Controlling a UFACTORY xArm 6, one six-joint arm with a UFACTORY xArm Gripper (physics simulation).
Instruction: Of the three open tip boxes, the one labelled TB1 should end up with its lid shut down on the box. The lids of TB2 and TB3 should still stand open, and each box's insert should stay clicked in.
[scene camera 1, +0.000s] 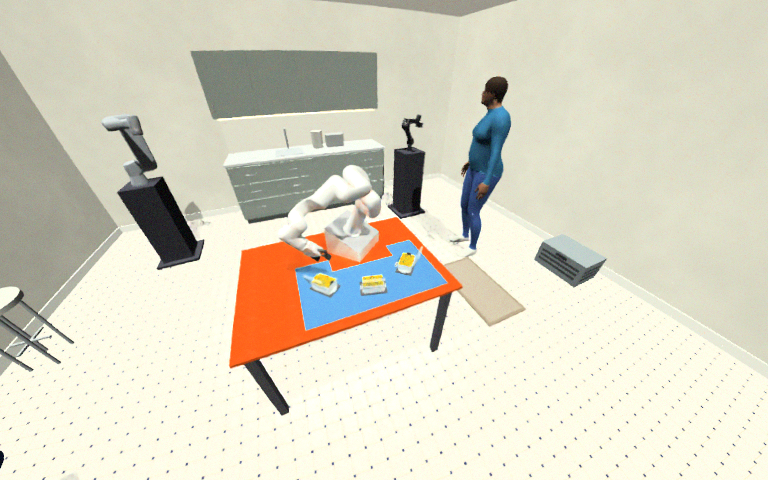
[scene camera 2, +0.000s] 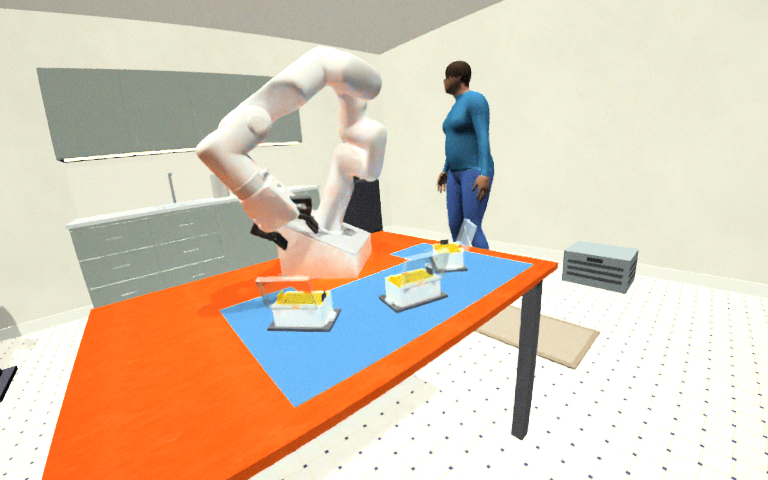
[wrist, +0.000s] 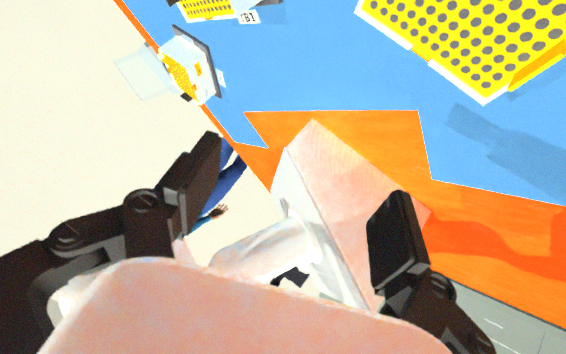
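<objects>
There is a tip box (scene camera 2: 399, 300) at 79 cm from the lens. My own gripper (scene camera 2: 301, 238) is 76 cm from the lens, while a tip box (scene camera 2: 322, 320) is 74 cm from the lens.
</objects>
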